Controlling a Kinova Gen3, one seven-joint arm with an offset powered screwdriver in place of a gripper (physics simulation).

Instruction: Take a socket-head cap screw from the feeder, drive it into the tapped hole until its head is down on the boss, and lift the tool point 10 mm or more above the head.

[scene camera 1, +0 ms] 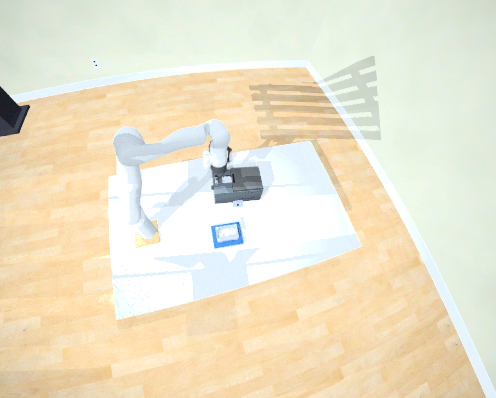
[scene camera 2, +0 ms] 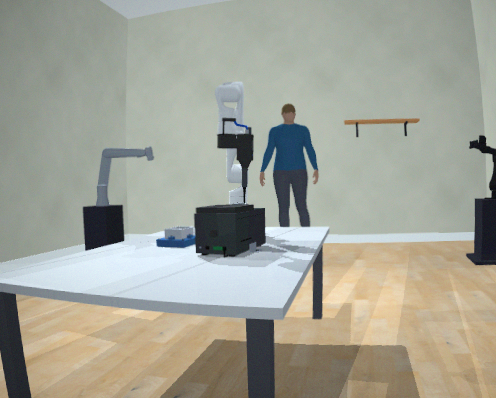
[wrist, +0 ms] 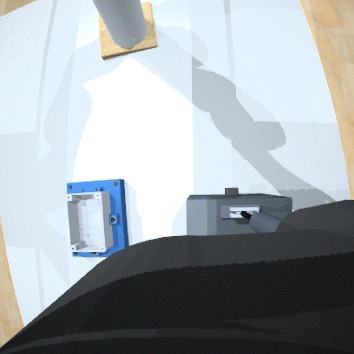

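Note:
My screwdriver point(scene camera 2: 244, 200) point(wrist: 244, 214) points down, its thin tip over the top of the dark screw feeder point(scene camera 1: 248, 186) point(scene camera 2: 220, 230) point(wrist: 204, 215). In the wrist view the tip overlaps the small bright pick-up window point(wrist: 235, 212) in the feeder's top; any gap between them is too small to judge. No screw can be made out on the tip. A light grey open box-shaped part point(scene camera 1: 228, 232) point(scene camera 2: 179, 232) point(wrist: 105, 225) sits on a blue fixture point(scene camera 1: 216, 243) point(scene camera 2: 172, 243) point(wrist: 121, 200), apart from the feeder. Its tapped hole is too small to identify.
The arm's base stands on a wooden plate point(scene camera 1: 154, 239) point(wrist: 150, 41) on the white table point(scene camera 1: 310, 200) point(scene camera 2: 150, 285). A person point(scene camera 2: 290, 150) stands beyond the table. A grey arm on a dark pedestal point(scene camera 2: 103, 225) is at the left, and a wall shelf point(scene camera 2: 382, 121) at the right.

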